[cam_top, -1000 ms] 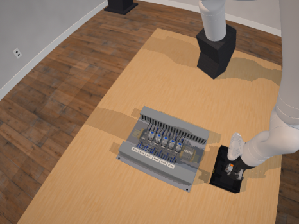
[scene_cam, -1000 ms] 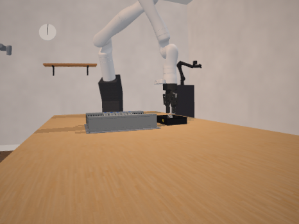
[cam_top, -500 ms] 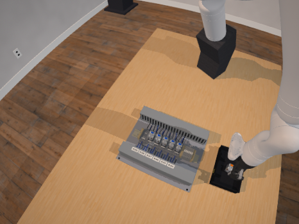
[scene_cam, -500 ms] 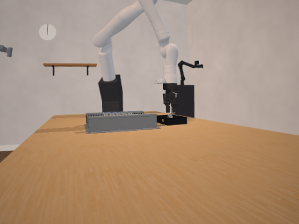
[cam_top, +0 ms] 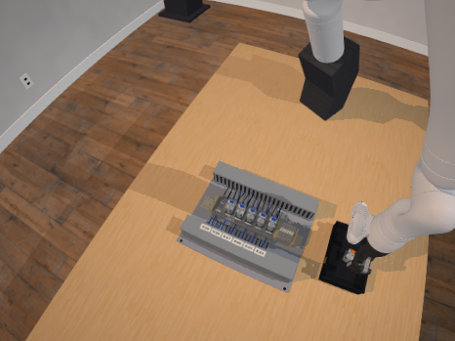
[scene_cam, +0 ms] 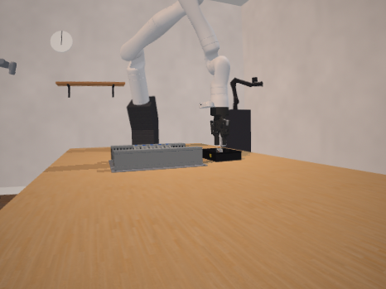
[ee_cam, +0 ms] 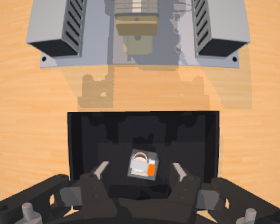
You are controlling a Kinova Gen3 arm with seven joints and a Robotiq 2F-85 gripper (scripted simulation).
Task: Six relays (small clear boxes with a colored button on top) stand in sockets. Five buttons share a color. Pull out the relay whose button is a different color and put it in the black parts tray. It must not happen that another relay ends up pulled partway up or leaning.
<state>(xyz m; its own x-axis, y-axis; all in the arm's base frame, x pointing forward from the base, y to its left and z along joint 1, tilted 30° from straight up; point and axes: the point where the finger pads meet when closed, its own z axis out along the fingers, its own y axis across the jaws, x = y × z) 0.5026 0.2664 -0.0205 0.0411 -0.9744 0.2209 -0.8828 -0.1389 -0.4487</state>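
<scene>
The relay lies 4 cm below my hand. Round my hand: black parts tray 5 cm below.
</scene>
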